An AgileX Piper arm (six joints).
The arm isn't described. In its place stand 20 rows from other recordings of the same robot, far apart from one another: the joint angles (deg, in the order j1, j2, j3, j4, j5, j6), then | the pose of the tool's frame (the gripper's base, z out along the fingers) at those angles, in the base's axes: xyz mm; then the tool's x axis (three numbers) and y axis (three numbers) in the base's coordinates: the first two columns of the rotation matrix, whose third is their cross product.
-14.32, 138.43, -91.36, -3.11, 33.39, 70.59 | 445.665 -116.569 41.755 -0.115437 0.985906 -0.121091 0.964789 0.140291 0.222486
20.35, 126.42, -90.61, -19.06, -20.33, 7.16 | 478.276 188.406 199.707 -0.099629 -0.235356 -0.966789 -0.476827 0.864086 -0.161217
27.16, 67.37, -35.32, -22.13, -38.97, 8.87 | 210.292 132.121 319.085 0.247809 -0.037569 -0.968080 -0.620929 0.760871 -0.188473
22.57, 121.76, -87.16, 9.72, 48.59, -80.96 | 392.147 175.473 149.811 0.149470 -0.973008 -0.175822 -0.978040 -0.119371 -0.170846
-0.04, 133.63, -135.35, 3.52, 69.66, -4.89 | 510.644 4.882 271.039 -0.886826 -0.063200 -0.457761 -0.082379 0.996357 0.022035
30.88, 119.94, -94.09, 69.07, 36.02, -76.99 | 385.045 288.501 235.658 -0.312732 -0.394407 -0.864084 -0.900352 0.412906 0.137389
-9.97, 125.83, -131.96, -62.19, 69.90, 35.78 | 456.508 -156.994 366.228 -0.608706 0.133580 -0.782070 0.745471 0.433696 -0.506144
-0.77, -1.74, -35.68, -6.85, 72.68, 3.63 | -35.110 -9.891 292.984 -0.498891 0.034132 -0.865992 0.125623 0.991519 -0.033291
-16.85, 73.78, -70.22, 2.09, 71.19, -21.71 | 230.422 -66.506 347.891 -0.937908 -0.090766 -0.334798 -0.062580 0.993598 -0.094059
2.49, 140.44, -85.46, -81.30, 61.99, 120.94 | 441.594 -60.288 54.639 -0.345177 0.353750 -0.869318 0.908010 0.360186 -0.213971
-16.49, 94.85, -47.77, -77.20, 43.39, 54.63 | 273.218 -144.454 194.786 -0.919042 0.032673 -0.392802 0.320675 0.641448 -0.696930
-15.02, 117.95, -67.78, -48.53, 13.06, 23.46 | 393.611 -121.568 119.545 -0.856060 -0.190604 -0.480449 -0.000935 0.930093 -0.367322
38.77, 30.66, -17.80, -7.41, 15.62, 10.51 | 89.035 67.456 251.638 -0.343936 -0.200867 -0.917257 -0.581747 0.812374 0.040233
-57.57, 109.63, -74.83, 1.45, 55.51, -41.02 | 198.521 -308.918 179.788 -0.952307 0.295543 -0.075935 0.298883 0.953574 -0.036953
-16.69, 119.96, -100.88, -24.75, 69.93, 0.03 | 405.871 -159.048 225.799 -0.986477 0.146277 -0.073930 0.163745 0.899067 -0.406037
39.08, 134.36, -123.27, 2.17, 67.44, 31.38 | 388.085 319.263 205.941 -0.969741 -0.101240 -0.222154 -0.142758 0.973327 0.179598
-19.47, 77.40, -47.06, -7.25, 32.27, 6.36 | 244.048 -92.782 243.066 -0.792916 0.284392 -0.538892 0.369830 0.927488 -0.054694
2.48, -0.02, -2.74, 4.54, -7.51, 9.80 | 50.860 1.260 241.066 0.246304 0.257906 -0.934248 -0.097149 0.965659 0.240965
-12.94, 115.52, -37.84, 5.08, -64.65, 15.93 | 331.622 -83.667 115.557 -0.037475 0.326524 -0.944446 0.328332 0.896663 0.296975
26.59, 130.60, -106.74, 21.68, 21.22, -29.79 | 466.591 247.156 195.630 -0.463353 -0.413998 -0.783524 -0.621462 0.782108 -0.045735
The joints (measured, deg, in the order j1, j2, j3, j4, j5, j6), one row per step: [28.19, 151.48, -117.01, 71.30, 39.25, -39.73]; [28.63, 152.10, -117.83, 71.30, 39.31, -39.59]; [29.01, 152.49, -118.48, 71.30, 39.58, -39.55]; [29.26, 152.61, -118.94, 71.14, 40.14, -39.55]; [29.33, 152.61, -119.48, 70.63, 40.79, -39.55]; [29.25, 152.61, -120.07, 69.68, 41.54, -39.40]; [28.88, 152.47, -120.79, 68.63, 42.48, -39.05]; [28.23, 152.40, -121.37, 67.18, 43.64, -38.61]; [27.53, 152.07, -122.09, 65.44, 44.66, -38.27]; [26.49, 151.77, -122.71, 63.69, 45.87, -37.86]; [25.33, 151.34, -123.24, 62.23, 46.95, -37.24]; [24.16, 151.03, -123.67, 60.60, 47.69, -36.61]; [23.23, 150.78, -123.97, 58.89, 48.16, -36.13]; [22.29, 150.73, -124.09, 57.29, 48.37, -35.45]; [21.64, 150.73, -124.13, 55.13, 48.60, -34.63]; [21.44, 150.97, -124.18, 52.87, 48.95, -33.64]
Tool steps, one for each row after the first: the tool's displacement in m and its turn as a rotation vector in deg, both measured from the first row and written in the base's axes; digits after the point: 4 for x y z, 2 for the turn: [-0.0010, 0.0043, -0.0019, 0.14, -0.03, 0.41]; [-0.0023, 0.0081, -0.0024, 0.34, -0.09, 0.99]; [-0.0036, 0.0108, -0.0013, 0.52, -0.18, 1.78]; [-0.0039, 0.0121, 0.0010, 0.54, -0.53, 2.64]; [-0.0035, 0.0120, 0.0032, 0.28, -0.94, 3.55]; [-0.0014, 0.0098, 0.0073, 0.13, -1.37, 4.25]; [0.0014, 0.0050, 0.0096, -0.42, -1.57, 4.97]; [0.0051, -0.0004, 0.0148, -1.12, -2.38, 5.67]; [0.0099, -0.0087, 0.0192, -1.90, -2.89, 6.13]; [0.0153, -0.0182, 0.0246, -2.47, -3.20, 6.09]; [0.0207, -0.0283, 0.0281, -3.36, -3.53, 5.79]; [0.0250, -0.0368, 0.0304, -4.49, -3.95, 5.62]; [0.0291, -0.0457, 0.0299, -5.67, -3.96, 5.06]; [0.0316, -0.0528, 0.0281, -7.35, -3.90, 4.92]; [0.0317, -0.0561, 0.0240, -9.13, -3.48, 5.25]
